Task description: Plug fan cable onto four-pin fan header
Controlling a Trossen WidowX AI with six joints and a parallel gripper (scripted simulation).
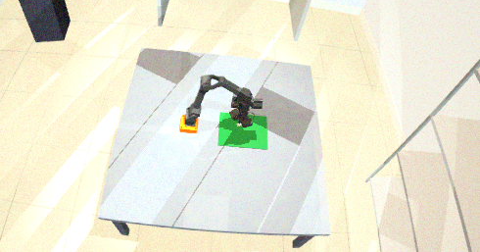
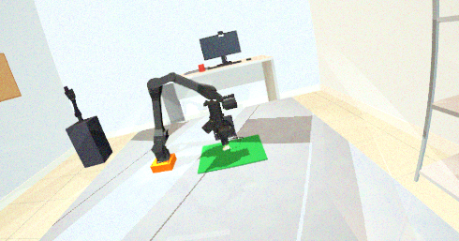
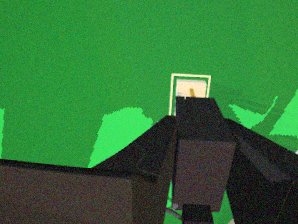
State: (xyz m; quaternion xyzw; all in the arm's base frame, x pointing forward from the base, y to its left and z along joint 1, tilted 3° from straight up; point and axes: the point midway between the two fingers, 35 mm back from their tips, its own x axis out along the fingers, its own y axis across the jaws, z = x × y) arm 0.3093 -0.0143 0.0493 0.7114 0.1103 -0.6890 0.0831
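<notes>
Now: gripper tip 10 mm below the dark fan plug and 10 mm short of it. The rest, counted from my gripper tip: green circuit board 60 mm below, 40 mm to the right, 20 mm ahead; then fan 140 mm to the left, 20 mm ahead, 20 mm above.
</notes>
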